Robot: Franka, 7 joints.
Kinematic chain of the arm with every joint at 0, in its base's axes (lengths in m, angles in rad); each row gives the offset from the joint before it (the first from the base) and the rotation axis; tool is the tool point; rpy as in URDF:
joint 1: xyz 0 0 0.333 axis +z
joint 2: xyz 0 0 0 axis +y
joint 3: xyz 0 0 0.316 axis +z
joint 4: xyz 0.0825 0 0 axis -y
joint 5: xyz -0.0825 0 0.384 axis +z
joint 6: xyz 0 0 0 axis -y
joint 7: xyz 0.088 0 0 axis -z
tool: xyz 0 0 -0.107 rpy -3.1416 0 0
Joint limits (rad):
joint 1: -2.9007..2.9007
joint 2: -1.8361..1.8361
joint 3: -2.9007..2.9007
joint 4: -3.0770..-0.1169
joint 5: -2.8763..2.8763
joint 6: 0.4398..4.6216
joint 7: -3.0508..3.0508
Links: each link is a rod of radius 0.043 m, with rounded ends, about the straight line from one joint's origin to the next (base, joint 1, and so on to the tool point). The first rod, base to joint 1, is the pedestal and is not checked.
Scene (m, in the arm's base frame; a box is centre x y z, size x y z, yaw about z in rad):
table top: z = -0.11
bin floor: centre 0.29 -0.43 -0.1 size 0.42 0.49 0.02 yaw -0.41
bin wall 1: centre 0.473 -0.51 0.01 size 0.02 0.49 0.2 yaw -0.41
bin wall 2: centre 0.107 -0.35 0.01 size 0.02 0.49 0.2 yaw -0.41
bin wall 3: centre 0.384 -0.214 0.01 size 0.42 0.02 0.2 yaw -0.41
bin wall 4: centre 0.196 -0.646 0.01 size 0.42 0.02 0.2 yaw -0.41
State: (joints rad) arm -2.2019 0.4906 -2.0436 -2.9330 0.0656 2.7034 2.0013
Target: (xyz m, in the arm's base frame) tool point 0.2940 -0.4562 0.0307
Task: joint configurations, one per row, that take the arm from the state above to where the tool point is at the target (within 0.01 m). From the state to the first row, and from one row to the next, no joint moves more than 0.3 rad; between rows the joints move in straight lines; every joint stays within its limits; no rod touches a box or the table.
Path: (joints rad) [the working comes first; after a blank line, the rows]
Joints at the target: -0.6888 0.8377 -0.2911 -2.0950 -0.0932 2.8824 2.0013
Straight joint move there: touches bin wall 2, bin wall 4.

1: -1.9478 0.4528 -1.7579 -2.8346 0.0390 2.7316 2.0013
2: -1.6937 0.4149 -1.4722 -2.7363 0.0124 2.7597 2.0013
3: -1.4396 0.3771 -1.1864 -2.6379 -0.0142 2.7879 2.0013
4: -1.1855 0.3393 -0.9007 -2.5395 -0.0407 2.8160 2.0013
5: -0.9314 0.3015 -0.6150 -2.4411 -0.0673 2.8442 2.0013
6: -0.6773 0.2636 -0.3293 -2.3428 -0.0939 2.8724 2.0013
7: -0.6831 0.5506 -0.3102 -2.2189 -0.0936 2.8774 2.0013
8: -0.6888 0.8377 -0.2911 -2.0950 -0.0932 2.8824 2.0013

